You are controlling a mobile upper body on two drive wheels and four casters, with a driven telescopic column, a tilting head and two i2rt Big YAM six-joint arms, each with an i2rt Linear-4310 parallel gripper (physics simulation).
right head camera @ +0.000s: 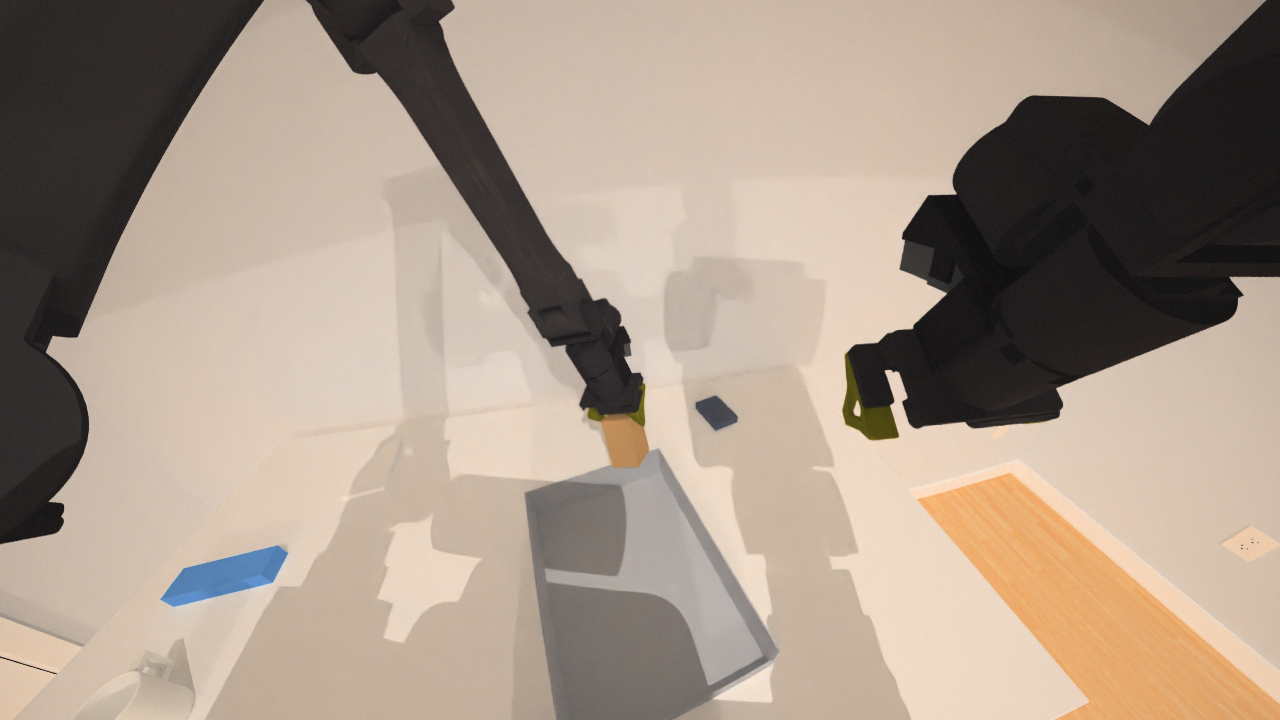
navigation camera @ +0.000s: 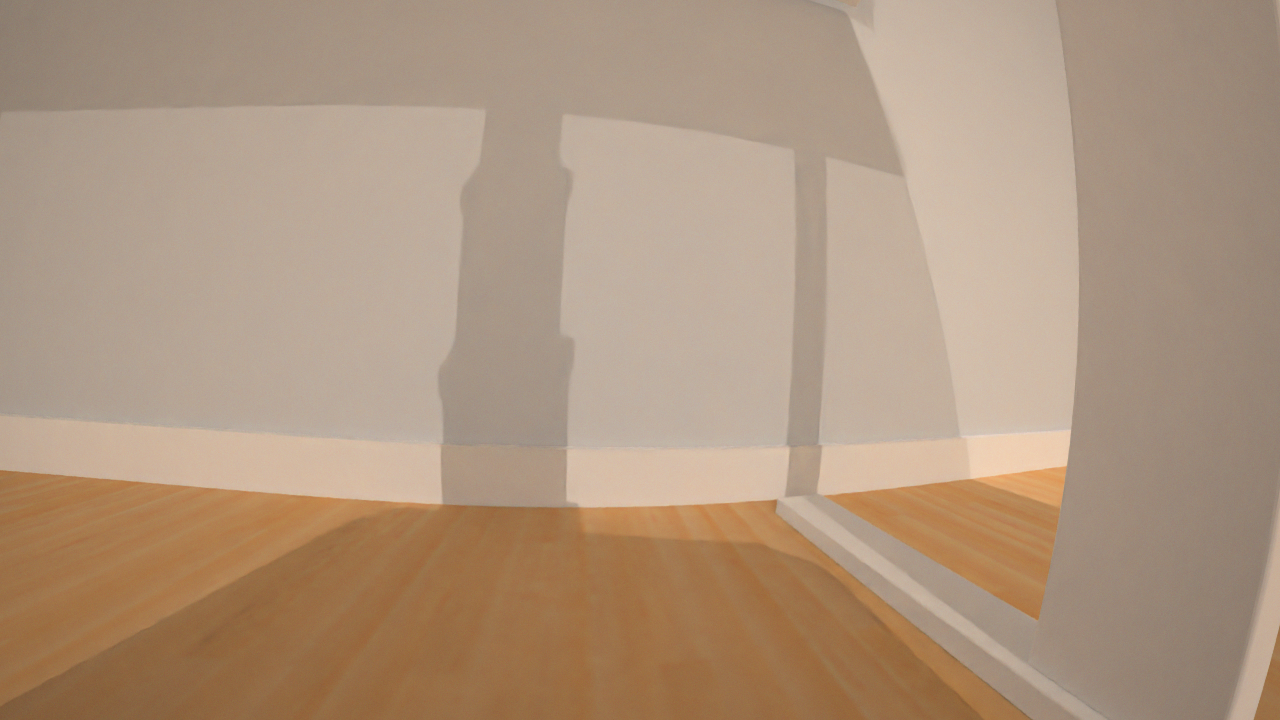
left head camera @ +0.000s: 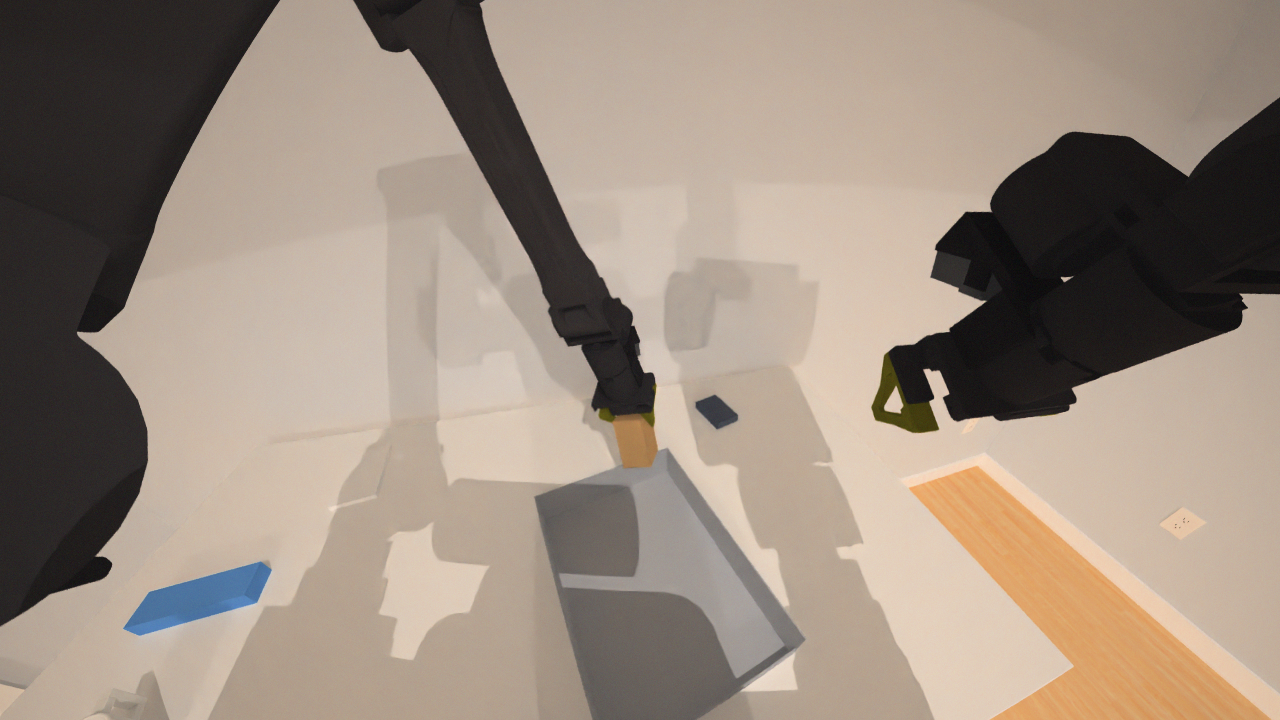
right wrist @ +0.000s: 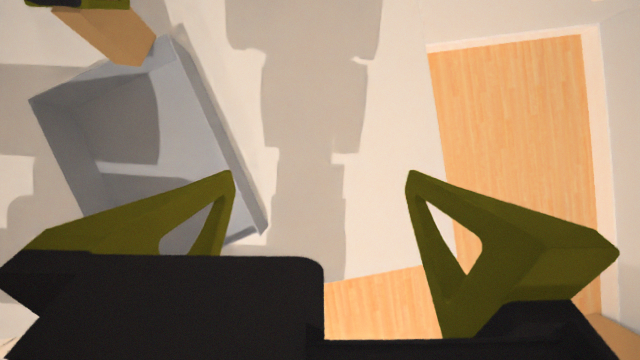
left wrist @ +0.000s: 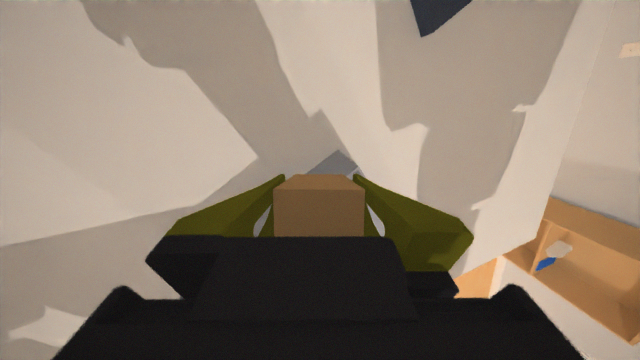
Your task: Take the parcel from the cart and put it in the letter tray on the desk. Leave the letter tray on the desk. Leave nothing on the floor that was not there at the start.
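Places are measured from the left arm's base along level axes (x down, y right, z back), in centimetres.
Pixels of known places: left gripper, fingertip midpoint: (right head camera: 631, 424) (right wrist: 114, 3) (left wrist: 319, 181); right gripper, fingertip midpoint: (right head camera: 895, 413) (left head camera: 917, 408) (right wrist: 320, 179).
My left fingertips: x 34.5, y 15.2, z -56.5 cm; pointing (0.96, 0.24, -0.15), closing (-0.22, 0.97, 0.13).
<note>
Behind a point stands the place of what it marks.
The tan parcel (left head camera: 636, 442) {z -50.6, x 33.0, y 15.0 cm} (right head camera: 625, 442) {z -50.6, x 33.0, y 15.2 cm} (left wrist: 319, 212) {z -56.5, x 30.8, y 14.3 cm} (right wrist: 112, 37) {z -51.0, x 32.7, y 16.6 cm} is held in my left gripper (left head camera: 629, 417) {z -56.5, x 34.5, y 15.2 cm} (right head camera: 619, 417) {z -56.5, x 34.5, y 15.2 cm} (left wrist: 319, 181) {z -56.5, x 34.5, y 15.2 cm}, which is shut on it. The parcel hangs at the far end wall of the grey letter tray (left head camera: 735, 553) {z -35.4, x 41.0, y 30.1 cm} (right head camera: 719, 557) {z -35.0, x 40.1, y 30.3 cm} (right wrist: 216, 127) {z -41.0, x 41.7, y 27.5 cm}, overlapping its rim in the head views; whether they touch I cannot tell. The tray stands on the white desk (left head camera: 948, 617) {z -26.2, x 45.8, y 60.8 cm} (right head camera: 930, 626) {z -27.7, x 45.8, y 59.3 cm} (right wrist: 395, 115) {z -46.1, x 45.8, y 59.7 cm}, and no parcel lies in the part of it that shows. My right gripper (right wrist: 320, 179) {z -34.8, x 12.7, y 45.0 cm} is open and empty, right of the tray. The cart does not show.
A dark blue block (left head camera: 716, 411) {z -70.9, x 44.0, y 32.0 cm} (right head camera: 716, 412) {z -70.8, x 44.0, y 32.2 cm} lies on the desk behind the tray. A blue block (left head camera: 198, 599) {z -19.9, x 42.8, y -56.9 cm} (right head camera: 225, 576) {z -20.1, x 42.8, y -56.4 cm} and a white mug (right head camera: 143, 694) {z -4.4, x 38.2, y -43.4 cm} are at the left. A wooden shelf unit (left wrist: 590, 295) {z 127.8, x 63.9, y 246.1 cm} shows at the right of the left wrist view. Walls stand behind and to the right.
</note>
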